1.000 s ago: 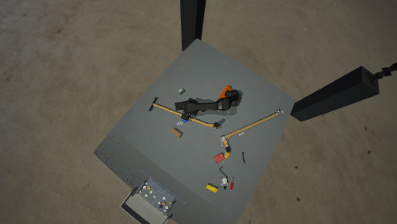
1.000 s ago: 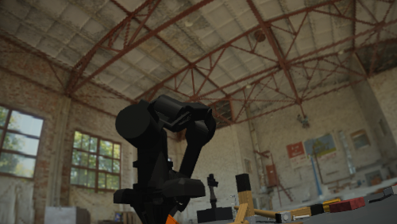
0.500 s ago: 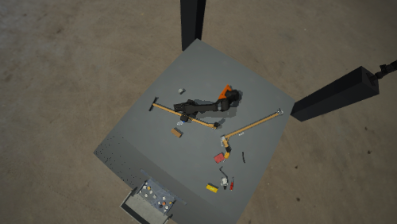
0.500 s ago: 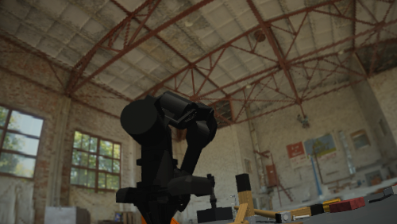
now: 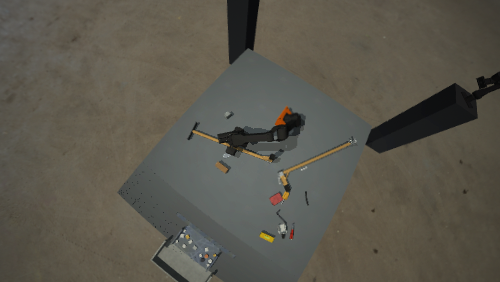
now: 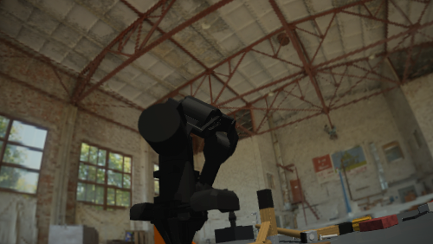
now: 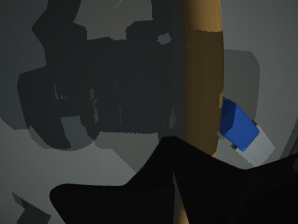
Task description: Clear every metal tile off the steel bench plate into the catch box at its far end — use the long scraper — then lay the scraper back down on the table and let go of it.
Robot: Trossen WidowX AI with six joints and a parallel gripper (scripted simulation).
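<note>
Right now my gripper tip is 2 cm short of the long scraper, 2 cm to the left of it and 5 cm below it. The rest, counted from my gripper tip: wooden block (18 cm ahead, 1 cm to the left); then grey piece (16 cm behind, 16 cm to the right, 1 cm above); then blue block (7 cm ahead, 1 cm below).
</note>
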